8 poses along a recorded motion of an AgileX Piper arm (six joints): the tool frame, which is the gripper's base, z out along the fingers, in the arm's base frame.
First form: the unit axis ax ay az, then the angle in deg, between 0 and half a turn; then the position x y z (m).
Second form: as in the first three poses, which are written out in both.
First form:
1: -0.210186, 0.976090, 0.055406, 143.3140, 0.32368, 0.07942, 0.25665
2: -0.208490, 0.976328, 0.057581, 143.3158, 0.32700, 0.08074, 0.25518
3: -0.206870, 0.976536, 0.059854, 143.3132, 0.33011, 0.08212, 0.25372
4: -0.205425, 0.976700, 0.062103, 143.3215, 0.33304, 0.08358, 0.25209
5: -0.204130, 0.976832, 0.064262, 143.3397, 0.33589, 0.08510, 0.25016
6: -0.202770, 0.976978, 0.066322, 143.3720, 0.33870, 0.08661, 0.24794
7: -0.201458, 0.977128, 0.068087, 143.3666, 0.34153, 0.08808, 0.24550
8: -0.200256, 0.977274, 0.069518, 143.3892, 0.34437, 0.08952, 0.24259
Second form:
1: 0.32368, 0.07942, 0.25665, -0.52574, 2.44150, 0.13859
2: 0.32700, 0.08074, 0.25518, -0.52150, 2.44212, 0.14403
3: 0.33011, 0.08212, 0.25372, -0.51744, 2.44260, 0.14971
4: 0.33304, 0.08358, 0.25209, -0.51386, 2.44315, 0.15535
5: 0.33589, 0.08510, 0.25016, -0.51068, 2.44379, 0.16077
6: 0.33870, 0.08661, 0.24794, -0.50739, 2.44470, 0.16596
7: 0.34153, 0.08808, 0.24550, -0.50409, 2.44499, 0.17037
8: 0.34437, 0.08952, 0.24259, -0.50116, 2.44574, 0.17398
